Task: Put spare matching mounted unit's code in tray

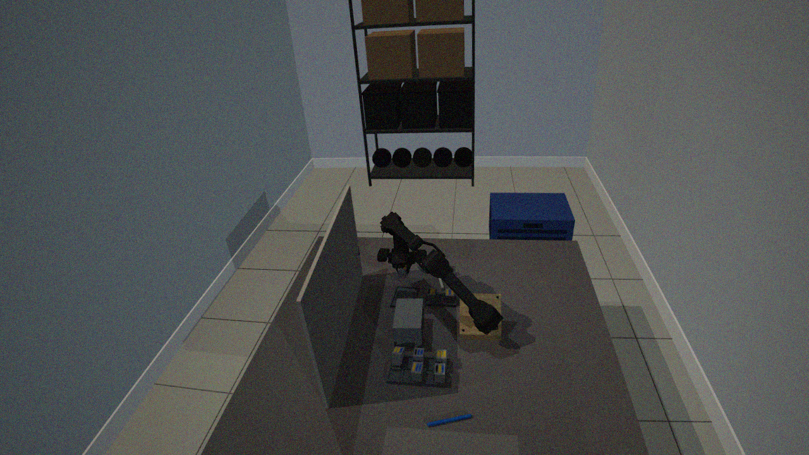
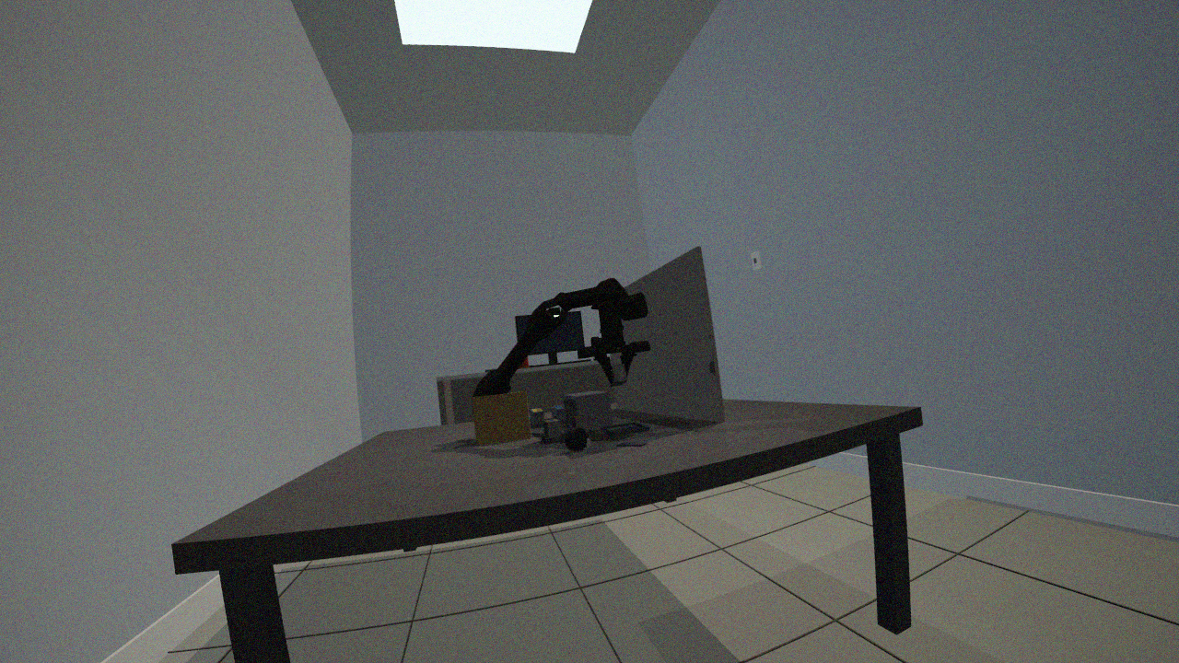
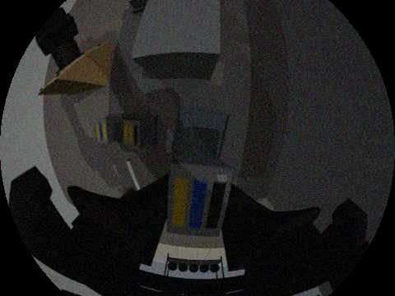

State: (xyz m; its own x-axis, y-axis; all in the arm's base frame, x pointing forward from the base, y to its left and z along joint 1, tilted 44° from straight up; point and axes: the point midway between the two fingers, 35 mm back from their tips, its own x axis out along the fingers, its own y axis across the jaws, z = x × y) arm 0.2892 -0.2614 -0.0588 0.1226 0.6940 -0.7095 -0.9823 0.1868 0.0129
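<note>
My gripper tip is now 12 cm above the dark flat tray. Also, from my gripper tip: grey mounted unit 21 cm to the left, 8 cm below, 2 cm behind; then grey panel 22 cm ahead, 18 cm to the left, 10 cm above.
</note>
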